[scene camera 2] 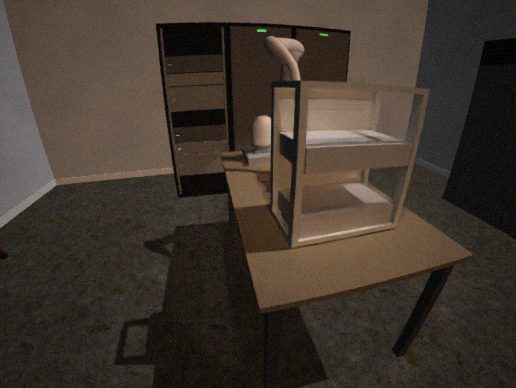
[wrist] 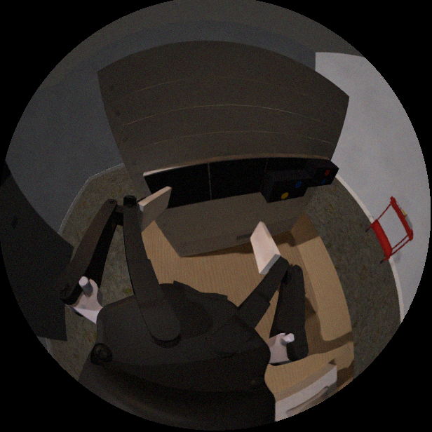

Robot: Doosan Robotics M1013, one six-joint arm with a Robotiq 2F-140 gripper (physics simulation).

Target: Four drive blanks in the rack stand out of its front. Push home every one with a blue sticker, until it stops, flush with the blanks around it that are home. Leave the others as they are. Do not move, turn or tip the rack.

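Note:
The rack stands upright on the table. In the wrist view a row of black blanks crosses it. A dark block stands out at the right of the row, with a blue sticker and a yellow sticker. Beyond it, another dark block carries a red sticker and a blue sticker. Whether each block is one blank or more, I cannot tell. My gripper is open and empty, apart from the blanks. It is hidden behind the rack in the scene view.
The table carries the rack. The arm rises behind the rack, and a pale domed thing stands farther back. Dark server cabinets stand by the wall. A red frame-like thing is at the right of the wrist view.

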